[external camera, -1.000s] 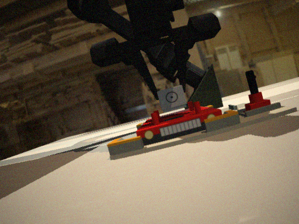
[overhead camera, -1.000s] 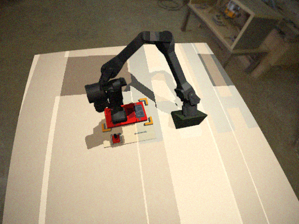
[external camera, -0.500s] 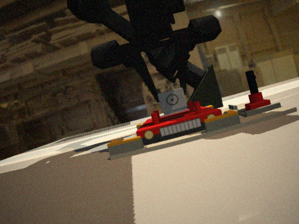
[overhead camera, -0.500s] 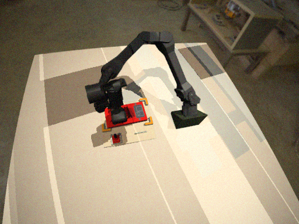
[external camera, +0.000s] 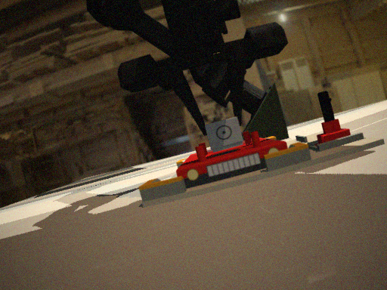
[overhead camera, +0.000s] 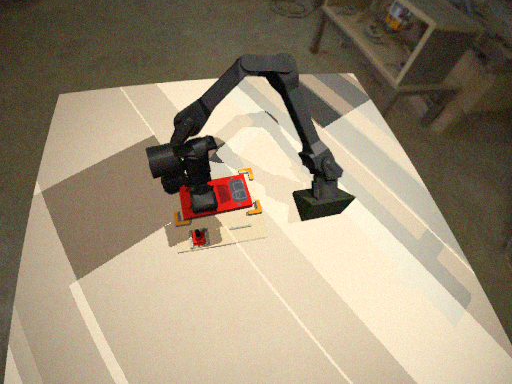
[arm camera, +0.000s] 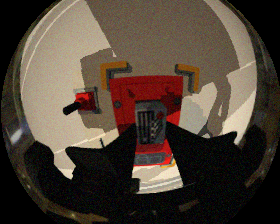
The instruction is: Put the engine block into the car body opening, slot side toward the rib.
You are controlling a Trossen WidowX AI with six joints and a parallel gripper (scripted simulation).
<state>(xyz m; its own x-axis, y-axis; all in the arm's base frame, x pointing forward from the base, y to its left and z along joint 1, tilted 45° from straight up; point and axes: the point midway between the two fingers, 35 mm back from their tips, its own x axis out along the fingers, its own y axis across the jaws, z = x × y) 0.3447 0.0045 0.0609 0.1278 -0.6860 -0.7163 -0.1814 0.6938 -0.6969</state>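
My gripper tip is 10 mm above the grey engine block. From my gripper tip the other things lie so: black peg 120 mm to the left, 10 mm below, 10 mm ahead.
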